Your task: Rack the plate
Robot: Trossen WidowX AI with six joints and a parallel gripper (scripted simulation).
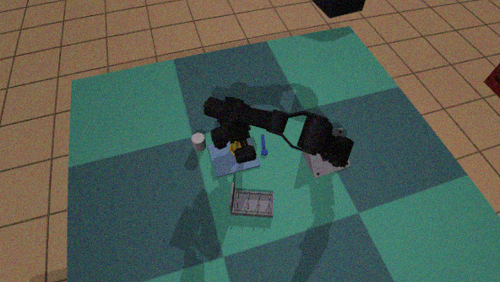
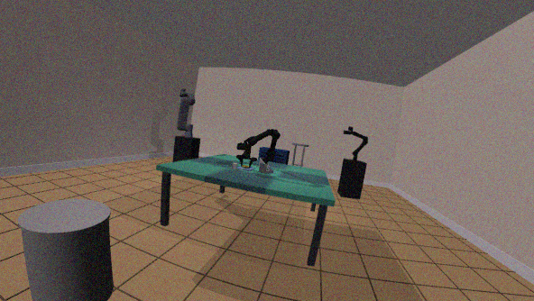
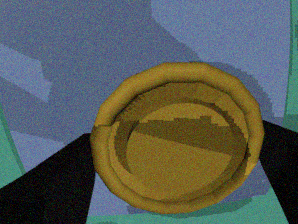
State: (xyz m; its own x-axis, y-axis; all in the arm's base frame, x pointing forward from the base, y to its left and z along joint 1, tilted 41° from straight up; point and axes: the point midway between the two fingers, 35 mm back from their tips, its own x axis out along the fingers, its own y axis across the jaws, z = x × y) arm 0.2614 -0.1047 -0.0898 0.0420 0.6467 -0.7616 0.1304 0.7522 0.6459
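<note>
The blue mat is 30 mm ahead of my gripper tip, 10 mm to the left of it and 10 mm below it. Also, from my gripper tip: blue spoon 80 mm behind, 20 mm to the left; cup 120 mm ahead, 70 mm to the right, 20 mm above; yellow plate 10 mm above.
</note>
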